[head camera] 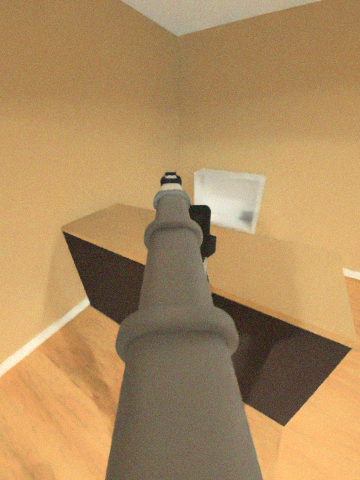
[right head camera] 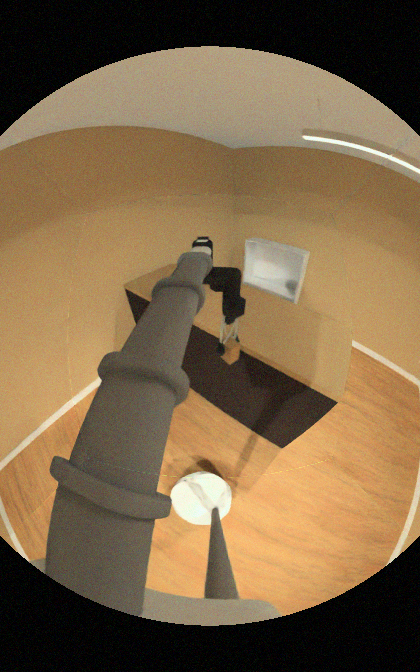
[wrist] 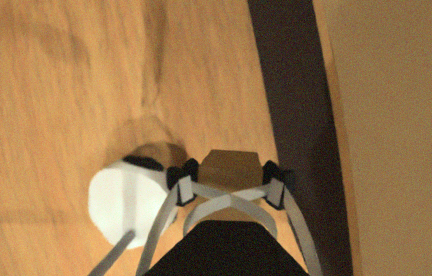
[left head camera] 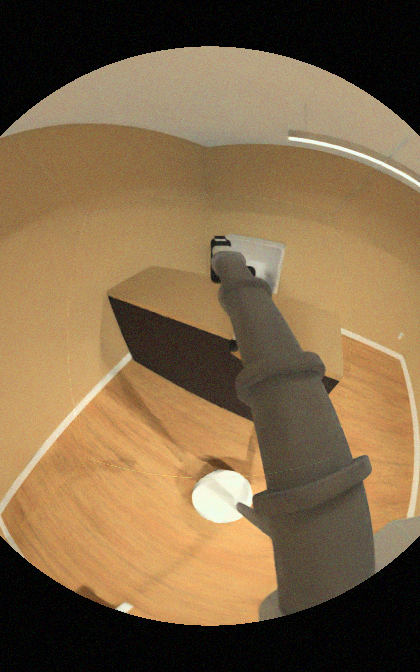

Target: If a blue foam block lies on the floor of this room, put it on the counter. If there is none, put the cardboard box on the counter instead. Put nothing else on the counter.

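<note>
The brown cardboard box (right head camera: pixel 231 353) (wrist: pixel 230 167) is held between the two fingers of my gripper (right head camera: pixel 229 344) (wrist: pixel 230 175), which is shut on it. The counter (head camera: pixel 300 280) (left head camera: pixel 160 287) (right head camera: pixel 320 340) (wrist: pixel 390 125) has a light wooden top and a dark front. In the right head camera view the box shows against the dark front, close to the top's front edge. In the wrist view the box is off the front side of the counter, beside the edge and not over the top. Its exact height against the top is hard to tell. No blue foam block shows.
A white open-fronted box (head camera: pixel 229 200) (left head camera: pixel 260 257) (right head camera: pixel 276 270) shows behind the counter near the corner. A white round part (left head camera: pixel 222 496) (right head camera: pixel 201 498) (wrist: pixel 127 202) shows low over the floor. Walls meet behind the counter. The arm hides part of the counter.
</note>
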